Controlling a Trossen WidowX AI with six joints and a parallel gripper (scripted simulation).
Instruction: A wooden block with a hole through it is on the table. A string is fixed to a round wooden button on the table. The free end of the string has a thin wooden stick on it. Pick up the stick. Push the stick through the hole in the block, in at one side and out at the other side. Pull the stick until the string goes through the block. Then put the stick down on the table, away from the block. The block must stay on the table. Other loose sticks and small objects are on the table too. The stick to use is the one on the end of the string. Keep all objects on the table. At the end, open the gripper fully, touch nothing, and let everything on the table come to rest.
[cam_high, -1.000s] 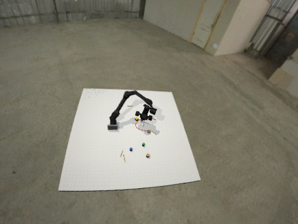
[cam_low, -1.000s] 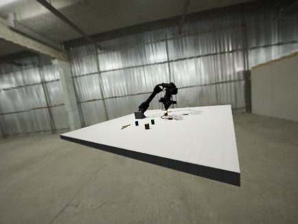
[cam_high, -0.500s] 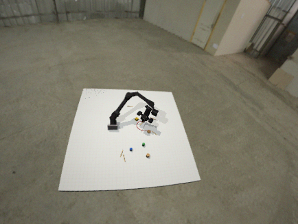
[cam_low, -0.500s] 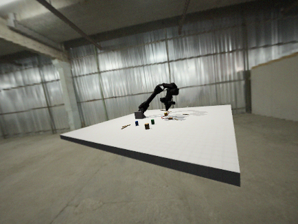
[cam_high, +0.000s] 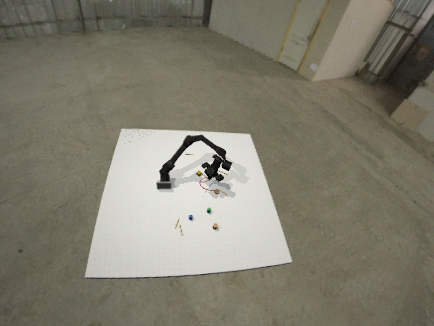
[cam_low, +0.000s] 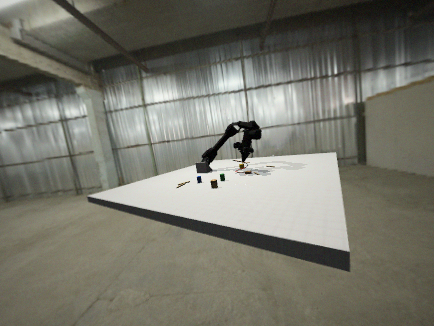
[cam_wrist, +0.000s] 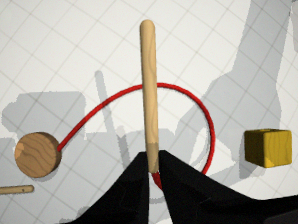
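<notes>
Right now the round wooden button is 6 cm ahead of my gripper tip, 8 cm to the right of it and 5 cm below it. Round my gripper tip: yellowish block (6 cm behind, 10 cm to the left, 4 cm below); then green piece (3 cm behind, 24 cm to the right, 4 cm below); then thin wooden stick (1 cm behind, 1 cm to the right, 1 cm above).
</notes>
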